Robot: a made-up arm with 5 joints.
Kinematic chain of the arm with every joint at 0, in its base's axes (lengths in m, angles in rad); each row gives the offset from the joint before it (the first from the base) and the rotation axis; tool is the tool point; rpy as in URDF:
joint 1: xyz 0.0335 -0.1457 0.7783 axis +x
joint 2: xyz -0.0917 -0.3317 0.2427 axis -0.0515 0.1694 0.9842
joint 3: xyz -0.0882 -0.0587 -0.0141 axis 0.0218 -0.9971 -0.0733
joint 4: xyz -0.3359 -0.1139 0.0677 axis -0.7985 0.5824 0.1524
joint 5: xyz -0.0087 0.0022 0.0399 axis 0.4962 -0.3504 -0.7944
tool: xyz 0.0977 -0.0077 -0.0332 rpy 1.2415 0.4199 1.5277
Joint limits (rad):
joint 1: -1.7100..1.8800
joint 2: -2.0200..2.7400
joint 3: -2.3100..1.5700
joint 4: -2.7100..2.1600
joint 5: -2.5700..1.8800
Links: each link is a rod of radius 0.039 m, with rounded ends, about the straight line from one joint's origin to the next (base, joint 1, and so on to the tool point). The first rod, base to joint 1, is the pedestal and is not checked.
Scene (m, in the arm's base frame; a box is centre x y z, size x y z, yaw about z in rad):
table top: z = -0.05
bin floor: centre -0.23 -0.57 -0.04 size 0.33 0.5 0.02 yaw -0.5
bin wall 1: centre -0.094 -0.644 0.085 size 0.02 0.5 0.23 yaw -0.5
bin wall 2: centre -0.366 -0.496 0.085 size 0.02 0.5 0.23 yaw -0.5
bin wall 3: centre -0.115 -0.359 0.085 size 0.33 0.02 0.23 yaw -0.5
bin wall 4: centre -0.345 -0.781 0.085 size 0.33 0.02 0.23 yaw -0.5
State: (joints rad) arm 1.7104 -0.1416 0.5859 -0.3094 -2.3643
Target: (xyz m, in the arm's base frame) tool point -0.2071 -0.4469 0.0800
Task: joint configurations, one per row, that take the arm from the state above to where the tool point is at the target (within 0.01 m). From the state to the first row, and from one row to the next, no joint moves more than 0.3 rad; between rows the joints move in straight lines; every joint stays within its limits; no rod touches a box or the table.
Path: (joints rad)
1: 1.4193 -0.0701 0.7269 -0.5342 -2.2859
2: 1.1281 0.0014 0.8679 -0.7591 -2.2076
3: 0.8370 0.0728 1.0090 -0.9839 -2.1292
4: 0.5458 0.1443 1.1500 -1.2088 -2.0509
5: 0.6589 0.2785 1.1790 -0.9470 -2.1208
6: 0.7720 0.4127 1.2080 -0.6852 -2.1907
7: 0.8851 0.5469 1.2371 -0.4235 -2.2606
8: 1.0358 0.6698 0.9855 -0.3714 -2.3134
9: 1.1865 0.7926 0.7340 -0.3193 -2.3662
10: 1.3372 0.9155 0.4824 -0.2671 -2.4190

